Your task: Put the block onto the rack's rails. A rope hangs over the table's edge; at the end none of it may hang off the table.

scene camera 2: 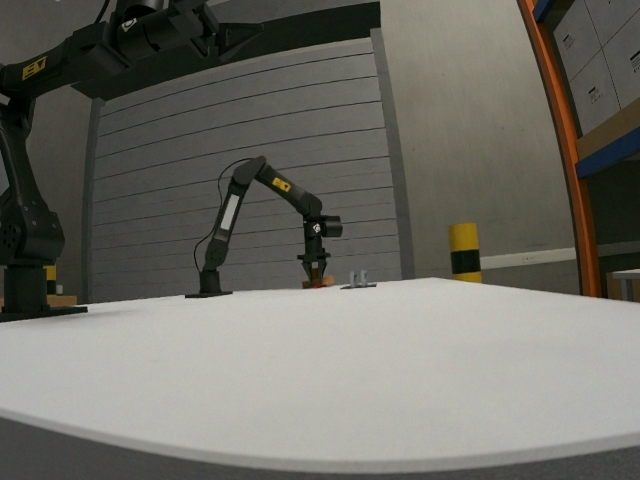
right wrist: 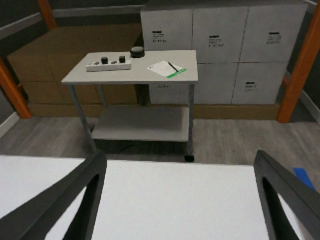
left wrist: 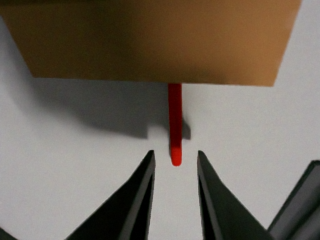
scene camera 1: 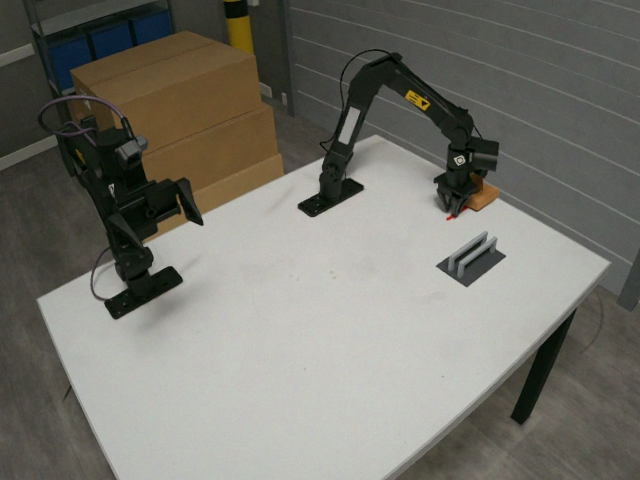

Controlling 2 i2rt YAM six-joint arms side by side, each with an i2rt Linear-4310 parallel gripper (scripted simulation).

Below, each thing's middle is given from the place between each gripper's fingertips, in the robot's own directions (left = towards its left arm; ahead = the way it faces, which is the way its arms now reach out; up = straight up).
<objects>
Now: the orange block (left wrist: 235,50) 20 mm behind my left hand (scene camera 1: 452,213), 110 mm to the left of it and 10 mm above it. The rest, counted from my left hand: rack (scene camera 1: 466,271) (150 mm ahead, 100 mm to the right).
Right now the rack is 60 mm ahead of my right hand (scene camera 1: 174,237), 660 mm to the left of it and 380 mm below it. From my right hand the other things lie so: orange block (110 mm behind, 870 mm to the left, 370 mm below).
</objects>
